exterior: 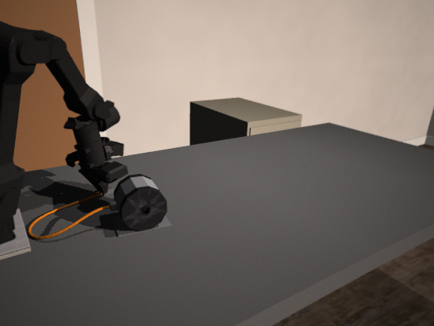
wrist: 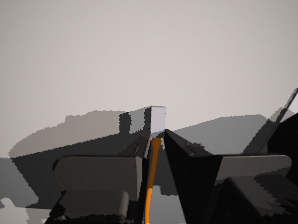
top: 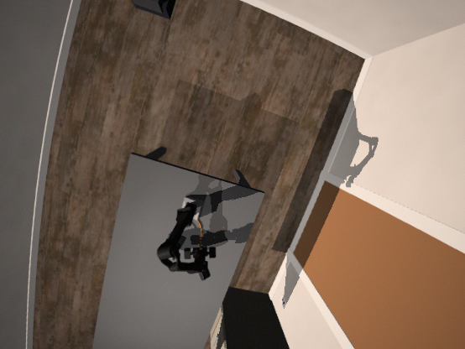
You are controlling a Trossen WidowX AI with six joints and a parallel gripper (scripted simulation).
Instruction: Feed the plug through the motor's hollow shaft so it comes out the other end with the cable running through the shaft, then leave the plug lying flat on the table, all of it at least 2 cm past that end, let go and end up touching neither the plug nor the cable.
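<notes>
My gripper is now 10 mm short of the thin grey plate, 180 mm to the left of it and 40 mm above it. From my hand the other things lie so: grey plug 20 mm ahead, 40 mm below.
</notes>
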